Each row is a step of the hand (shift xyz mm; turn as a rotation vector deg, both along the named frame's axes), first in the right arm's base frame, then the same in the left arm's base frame.
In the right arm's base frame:
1: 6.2 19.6 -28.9 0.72 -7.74 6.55
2: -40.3 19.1 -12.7 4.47 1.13 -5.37
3: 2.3 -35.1 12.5 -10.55 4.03 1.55
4: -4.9 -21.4 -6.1 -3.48 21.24 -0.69
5: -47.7 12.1 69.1 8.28 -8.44 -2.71
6: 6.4 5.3 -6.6 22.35 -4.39 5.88
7: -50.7 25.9 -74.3 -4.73 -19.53 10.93
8: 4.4 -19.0 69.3 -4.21 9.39 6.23
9: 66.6 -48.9 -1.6 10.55 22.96 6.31
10: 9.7 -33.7 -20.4 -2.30 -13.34 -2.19
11: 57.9 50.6 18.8 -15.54 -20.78 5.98
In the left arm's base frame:
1: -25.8 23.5 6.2 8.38 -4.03 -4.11
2: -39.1 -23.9 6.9 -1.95 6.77 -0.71
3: 24.9 -9.8 -26.0 -6.28 -9.03 2.99
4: 1.8 -3.8 -22.4 -11.22 0.48 18.37
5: 19.4 -75.2 34.2 6.04 7.15 -7.72
6: -3.5 9.6 2.8 18.27 14.77 1.25
7: -92.5 1.6 -14.2 13.51 -12.57 -13.52
8: 60.8 -36.4 12.7 -1.65 -5.53 10.55
9: 55.4 49.3 -36.5 0.80 8.59 24.57
10: 4.4 14.3 -37.7 2.69 -2.61 -13.19
11: 24.2 45.1 60.4 4.54 -19.06 -18.04

